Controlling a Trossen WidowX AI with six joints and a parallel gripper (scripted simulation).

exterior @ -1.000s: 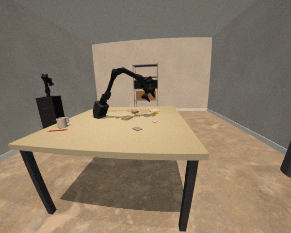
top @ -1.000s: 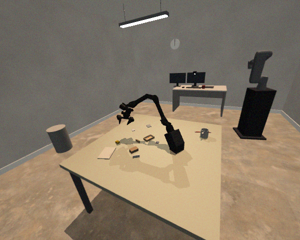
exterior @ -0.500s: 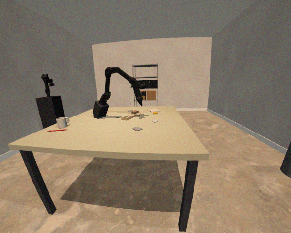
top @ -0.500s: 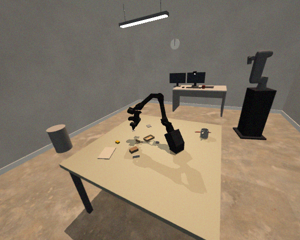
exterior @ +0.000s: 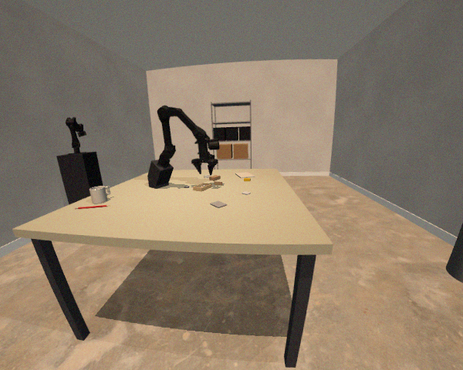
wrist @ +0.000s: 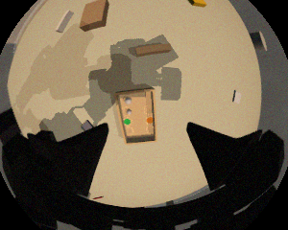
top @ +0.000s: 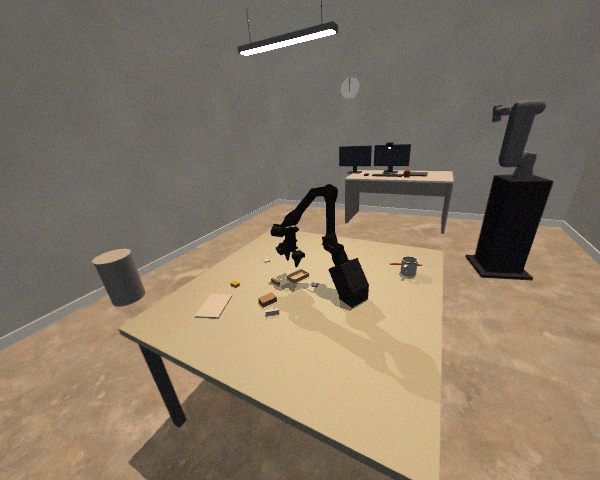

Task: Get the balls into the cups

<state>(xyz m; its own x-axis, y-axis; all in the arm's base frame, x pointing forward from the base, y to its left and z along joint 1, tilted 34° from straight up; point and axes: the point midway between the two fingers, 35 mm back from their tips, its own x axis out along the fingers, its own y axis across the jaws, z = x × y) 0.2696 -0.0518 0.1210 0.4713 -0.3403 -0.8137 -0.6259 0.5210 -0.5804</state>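
The wooden puzzle is 120 mm below my hand, 20 mm behind it and 10 mm to the right of it. The rest, counted from my hand: flat wooden piece (120 mm below, 90 mm ahead, 60 mm to the left); then yellow block (310 mm ahead, 120 mm below, 110 mm to the left); then brown block (230 mm to the left, 110 mm below, 80 mm ahead).
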